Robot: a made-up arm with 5 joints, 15 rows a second.
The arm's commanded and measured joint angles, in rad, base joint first. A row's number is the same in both.
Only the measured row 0 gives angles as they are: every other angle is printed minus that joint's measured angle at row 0.
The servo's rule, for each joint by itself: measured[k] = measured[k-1] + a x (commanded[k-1-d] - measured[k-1]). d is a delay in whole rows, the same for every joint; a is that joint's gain. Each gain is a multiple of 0.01, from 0.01 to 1. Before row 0 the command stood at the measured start. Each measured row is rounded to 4 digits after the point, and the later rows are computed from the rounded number. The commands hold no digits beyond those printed.
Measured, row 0:
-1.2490, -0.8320, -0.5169, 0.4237, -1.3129
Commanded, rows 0 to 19:
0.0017, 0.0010, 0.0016, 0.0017, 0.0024
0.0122, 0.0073, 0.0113, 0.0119, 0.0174
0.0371, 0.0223, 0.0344, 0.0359, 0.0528
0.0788, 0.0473, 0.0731, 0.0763, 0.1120
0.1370, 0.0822, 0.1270, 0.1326, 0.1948
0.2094, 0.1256, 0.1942, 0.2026, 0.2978
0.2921, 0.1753, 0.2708, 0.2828, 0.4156
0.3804, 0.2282, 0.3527, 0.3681, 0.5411
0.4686, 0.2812, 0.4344, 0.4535, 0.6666
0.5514, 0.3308, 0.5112, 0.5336, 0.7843
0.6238, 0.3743, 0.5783, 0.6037, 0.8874
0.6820, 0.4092, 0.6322, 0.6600, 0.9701
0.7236, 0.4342, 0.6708, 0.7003, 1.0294
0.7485, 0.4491, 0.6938, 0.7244, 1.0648
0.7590, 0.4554, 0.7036, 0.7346, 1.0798
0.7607, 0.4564, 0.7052, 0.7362, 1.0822
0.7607, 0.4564, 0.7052, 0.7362, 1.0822
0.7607, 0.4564, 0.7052, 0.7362, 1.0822
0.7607, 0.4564, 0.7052, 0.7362, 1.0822
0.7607, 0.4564, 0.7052, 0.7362, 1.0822
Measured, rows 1 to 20:
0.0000, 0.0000, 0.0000, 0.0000, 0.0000
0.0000, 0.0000, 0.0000, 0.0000, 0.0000
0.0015, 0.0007, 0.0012, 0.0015, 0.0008
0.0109, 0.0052, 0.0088, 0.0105, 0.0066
0.0340, 0.0168, 0.0280, 0.0326, 0.0228
0.0734, 0.0375, 0.0618, 0.0706, 0.0540
0.1294, 0.0679, 0.1107, 0.1245, 0.1033
0.1998, 0.1071, 0.1733, 0.1924, 0.1714
0.2810, 0.1535, 0.2464, 0.2710, 0.2569
0.3685, 0.2043, 0.3261, 0.3555, 0.3564
0.4566, 0.2566, 0.4073, 0.4408, 0.4650
0.5400, 0.3071, 0.4852, 0.5215, 0.5768
0.6137, 0.3528, 0.5550, 0.5930, 0.6855
0.6738, 0.3912, 0.6129, 0.6513, 0.7851
0.7176, 0.4204, 0.6563, 0.6939, 0.8706
0.7448, 0.4399, 0.6844, 0.7204, 0.9386
0.7573, 0.4504, 0.6988, 0.7328, 0.9880
0.7603, 0.4545, 0.7036, 0.7358, 1.0210
0.7607, 0.4558, 0.7048, 0.7361, 1.0424
0.7607, 0.4562, 0.7051, 0.7362, 1.0563
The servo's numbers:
d 2
a 0.88 0.68 0.75 0.87 0.35

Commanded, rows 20 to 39:
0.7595, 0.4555, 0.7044, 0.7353, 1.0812
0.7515, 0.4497, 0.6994, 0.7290, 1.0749
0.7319, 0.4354, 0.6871, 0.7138, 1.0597
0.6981, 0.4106, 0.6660, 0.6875, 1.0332
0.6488, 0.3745, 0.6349, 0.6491, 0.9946
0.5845, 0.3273, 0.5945, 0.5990, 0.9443
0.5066, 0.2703, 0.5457, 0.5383, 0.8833
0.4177, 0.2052, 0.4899, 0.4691, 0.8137
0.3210, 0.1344, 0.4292, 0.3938, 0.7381
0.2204, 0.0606, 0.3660, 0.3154, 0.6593
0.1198, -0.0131, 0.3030, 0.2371, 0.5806
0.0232, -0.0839, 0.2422, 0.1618, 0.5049
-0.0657, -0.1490, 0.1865, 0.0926, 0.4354
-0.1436, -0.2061, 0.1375, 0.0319, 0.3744
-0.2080, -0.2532, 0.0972, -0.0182, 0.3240
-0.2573, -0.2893, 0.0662, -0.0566, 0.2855
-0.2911, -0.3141, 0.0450, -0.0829, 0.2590
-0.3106, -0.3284, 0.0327, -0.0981, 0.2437
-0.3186, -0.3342, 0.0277, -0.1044, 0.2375
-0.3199, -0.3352, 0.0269, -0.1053, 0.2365
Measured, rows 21 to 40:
0.7607, 0.4563, 0.7052, 0.7362, 1.0654
0.7607, 0.4564, 0.7052, 0.7362, 1.0713
0.7596, 0.4558, 0.7046, 0.7354, 1.0748
0.7525, 0.4517, 0.7007, 0.7298, 1.0748
0.7344, 0.4406, 0.6905, 0.7159, 1.0695
0.7025, 0.4202, 0.6721, 0.6912, 1.0568
0.6552, 0.3891, 0.6442, 0.6546, 1.0350
0.5930, 0.3471, 0.6069, 0.6062, 1.0033
0.5170, 0.2949, 0.5610, 0.5471, 0.9613
0.4296, 0.2339, 0.5077, 0.4792, 0.9096
0.3340, 0.1662, 0.4488, 0.4049, 0.8496
0.2340, 0.0944, 0.3867, 0.3270, 0.7830
0.1335, 0.0213, 0.3239, 0.2488, 0.7122
0.0364, -0.0502, 0.2626, 0.1731, 0.6396
-0.0534, -0.1174, 0.2055, 0.1031, 0.5681
-0.1328, -0.1777, 0.1545, 0.0412, 0.5003
-0.1990, -0.2290, 0.1115, -0.0105, 0.4386
-0.2503, -0.2700, 0.0775, -0.0506, 0.3850
-0.2862, -0.3000, 0.0531, -0.0787, 0.3409
-0.3077, -0.3193, 0.0378, -0.0956, 0.3069

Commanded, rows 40 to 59:
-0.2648, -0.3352, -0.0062, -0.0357, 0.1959
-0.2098, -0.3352, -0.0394, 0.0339, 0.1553
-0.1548, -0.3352, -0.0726, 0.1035, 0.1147
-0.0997, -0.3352, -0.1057, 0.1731, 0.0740
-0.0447, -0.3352, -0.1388, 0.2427, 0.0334
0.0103, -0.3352, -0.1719, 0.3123, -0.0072
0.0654, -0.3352, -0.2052, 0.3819, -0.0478
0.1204, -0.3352, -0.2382, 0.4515, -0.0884
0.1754, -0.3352, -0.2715, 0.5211, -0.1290
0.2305, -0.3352, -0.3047, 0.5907, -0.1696
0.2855, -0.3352, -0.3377, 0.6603, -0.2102
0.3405, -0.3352, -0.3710, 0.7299, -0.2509
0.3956, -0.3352, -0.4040, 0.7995, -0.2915
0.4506, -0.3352, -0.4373, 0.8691, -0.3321
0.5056, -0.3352, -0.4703, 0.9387, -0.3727
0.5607, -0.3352, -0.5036, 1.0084, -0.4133
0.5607, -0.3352, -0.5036, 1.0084, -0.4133
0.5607, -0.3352, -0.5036, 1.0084, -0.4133
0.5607, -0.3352, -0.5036, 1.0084, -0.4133
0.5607, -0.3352, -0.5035, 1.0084, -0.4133
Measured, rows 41 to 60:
-0.3173, -0.3294, 0.0302, -0.1033, 0.2826
-0.3196, -0.3333, 0.0277, -0.1050, 0.2665
-0.2714, -0.3346, 0.0023, -0.0447, 0.2418
-0.2172, -0.3350, -0.0290, 0.0237, 0.2115
-0.1623, -0.3351, -0.0617, 0.0931, 0.1776
-0.1072, -0.3352, -0.0947, 0.1627, 0.1413
-0.0522, -0.3352, -0.1278, 0.2323, 0.1035
0.0028, -0.3352, -0.1609, 0.3019, 0.0648
0.0579, -0.3352, -0.1941, 0.3715, 0.0254
0.1129, -0.3352, -0.2272, 0.4411, -0.0144
0.1679, -0.3352, -0.2604, 0.5107, -0.0545
0.2230, -0.3352, -0.2936, 0.5803, -0.0948
0.2780, -0.3352, -0.3267, 0.6499, -0.1352
0.3330, -0.3352, -0.3599, 0.7195, -0.1757
0.3881, -0.3352, -0.3930, 0.7891, -0.2162
0.4431, -0.3352, -0.4262, 0.8587, -0.2568
0.4981, -0.3352, -0.4593, 0.9283, -0.2974
0.5532, -0.3352, -0.4925, 0.9980, -0.3380
0.5598, -0.3352, -0.5008, 1.0070, -0.3644
0.5606, -0.3352, -0.5029, 1.0082, -0.3815

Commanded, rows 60 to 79:
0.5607, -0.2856, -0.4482, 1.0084, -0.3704
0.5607, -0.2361, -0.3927, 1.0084, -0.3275
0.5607, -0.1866, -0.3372, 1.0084, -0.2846
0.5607, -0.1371, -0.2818, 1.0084, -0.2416
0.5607, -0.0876, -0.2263, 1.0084, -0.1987
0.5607, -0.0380, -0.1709, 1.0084, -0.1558
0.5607, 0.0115, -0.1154, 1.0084, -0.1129
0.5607, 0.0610, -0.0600, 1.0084, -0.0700
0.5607, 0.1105, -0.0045, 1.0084, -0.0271
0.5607, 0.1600, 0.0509, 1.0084, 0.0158
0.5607, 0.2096, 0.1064, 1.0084, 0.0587
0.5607, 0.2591, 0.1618, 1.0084, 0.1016
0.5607, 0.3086, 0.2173, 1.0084, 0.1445
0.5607, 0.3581, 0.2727, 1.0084, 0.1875
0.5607, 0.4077, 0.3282, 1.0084, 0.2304
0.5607, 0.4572, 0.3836, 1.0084, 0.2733
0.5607, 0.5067, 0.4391, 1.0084, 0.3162
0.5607, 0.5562, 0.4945, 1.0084, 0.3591
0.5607, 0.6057, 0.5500, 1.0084, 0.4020
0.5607, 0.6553, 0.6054, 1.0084, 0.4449
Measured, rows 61 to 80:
0.5607, -0.3352, -0.5034, 1.0084, -0.3926
0.5607, -0.3352, -0.5035, 1.0084, -0.3998
0.5607, -0.3015, -0.4620, 1.0084, -0.3895
0.5607, -0.2570, -0.4100, 1.0084, -0.3678
0.5607, -0.2091, -0.3554, 1.0084, -0.3387
0.5607, -0.1601, -0.3002, 1.0084, -0.3047
0.5607, -0.1108, -0.2448, 1.0084, -0.2676
0.5607, -0.0613, -0.1894, 1.0084, -0.2285
0.5607, -0.0118, -0.1339, 1.0084, -0.1880
0.5607, 0.0377, -0.0785, 1.0084, -0.1467
0.5607, 0.0872, -0.0230, 1.0084, -0.1048
0.5607, 0.1367, 0.0324, 1.0084, -0.0626
0.5607, 0.1863, 0.0879, 1.0084, -0.0201
0.5607, 0.2358, 0.1433, 1.0084, 0.0225
0.5607, 0.2853, 0.1988, 1.0084, 0.0652
0.5607, 0.3348, 0.2542, 1.0084, 0.1080
0.5607, 0.3844, 0.3097, 1.0084, 0.1508
0.5607, 0.4339, 0.3651, 1.0084, 0.1937
0.5607, 0.4834, 0.4206, 1.0084, 0.2366
0.5607, 0.5329, 0.4760, 1.0084, 0.2795

